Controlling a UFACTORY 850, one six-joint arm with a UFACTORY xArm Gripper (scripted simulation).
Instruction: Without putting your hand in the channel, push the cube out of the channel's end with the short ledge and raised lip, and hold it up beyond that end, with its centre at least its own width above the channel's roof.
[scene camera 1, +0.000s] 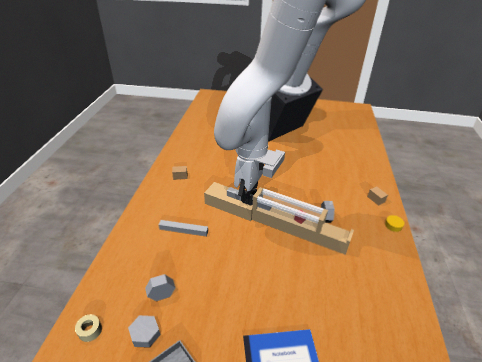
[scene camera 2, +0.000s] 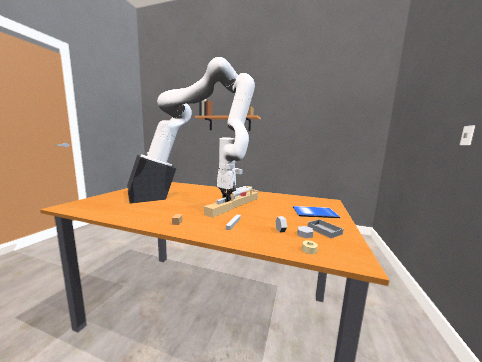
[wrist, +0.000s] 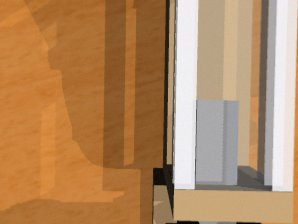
Path:
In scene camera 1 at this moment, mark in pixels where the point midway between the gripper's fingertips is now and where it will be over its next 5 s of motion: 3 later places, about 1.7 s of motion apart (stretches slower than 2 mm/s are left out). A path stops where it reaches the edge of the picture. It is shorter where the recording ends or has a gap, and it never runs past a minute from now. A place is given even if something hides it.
My gripper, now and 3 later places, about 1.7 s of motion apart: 249, 200; 190, 195; 183, 224; 180, 209

